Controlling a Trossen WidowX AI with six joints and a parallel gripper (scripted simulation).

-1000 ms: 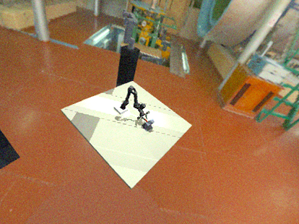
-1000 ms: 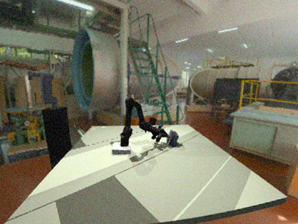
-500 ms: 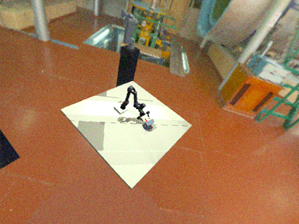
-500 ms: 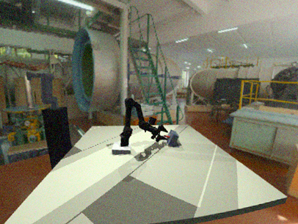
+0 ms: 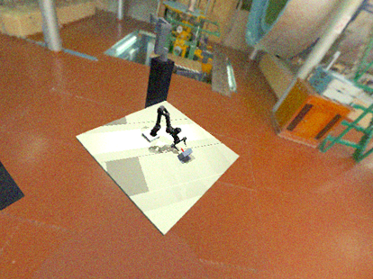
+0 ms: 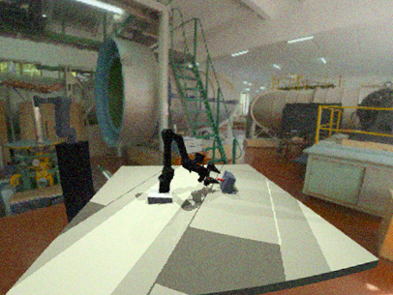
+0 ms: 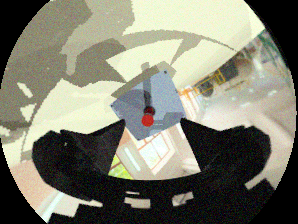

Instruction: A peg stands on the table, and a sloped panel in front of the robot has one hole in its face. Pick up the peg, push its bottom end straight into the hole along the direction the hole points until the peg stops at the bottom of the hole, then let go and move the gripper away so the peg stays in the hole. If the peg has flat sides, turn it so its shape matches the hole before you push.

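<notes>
My gripper tip is 10 mm past the red peg and 10 mm above it. From my gripper tip the other things lie so: sloped panel (50 mm ahead, 30 mm below, 10 mm to the right).
</notes>
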